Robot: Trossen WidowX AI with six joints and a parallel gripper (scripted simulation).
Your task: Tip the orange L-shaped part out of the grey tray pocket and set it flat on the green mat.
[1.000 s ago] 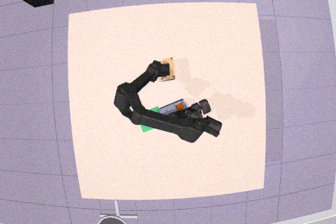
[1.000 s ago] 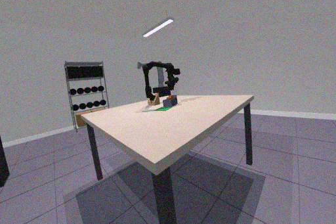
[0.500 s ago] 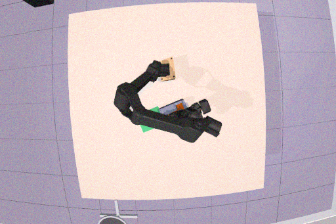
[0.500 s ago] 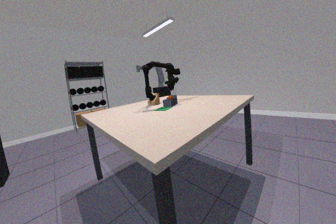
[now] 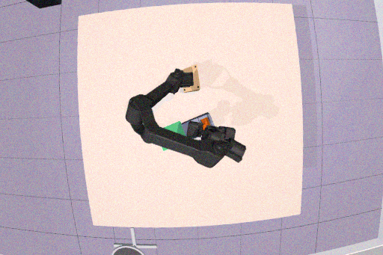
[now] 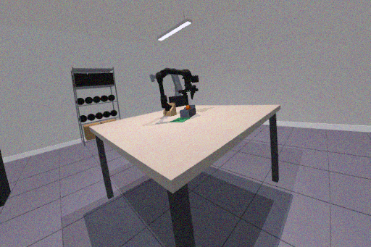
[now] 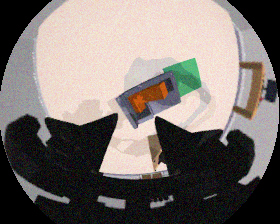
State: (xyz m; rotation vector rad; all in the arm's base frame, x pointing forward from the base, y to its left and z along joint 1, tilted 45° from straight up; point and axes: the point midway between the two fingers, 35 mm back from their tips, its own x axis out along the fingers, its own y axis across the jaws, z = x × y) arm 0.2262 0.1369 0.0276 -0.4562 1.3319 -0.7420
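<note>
Right now the orange L-shaped part is 2 cm to the right of my gripper tip and 10 cm below it. Also, from my gripper tip: green mat 6 cm ahead, 19 cm to the right, 16 cm below.
</note>
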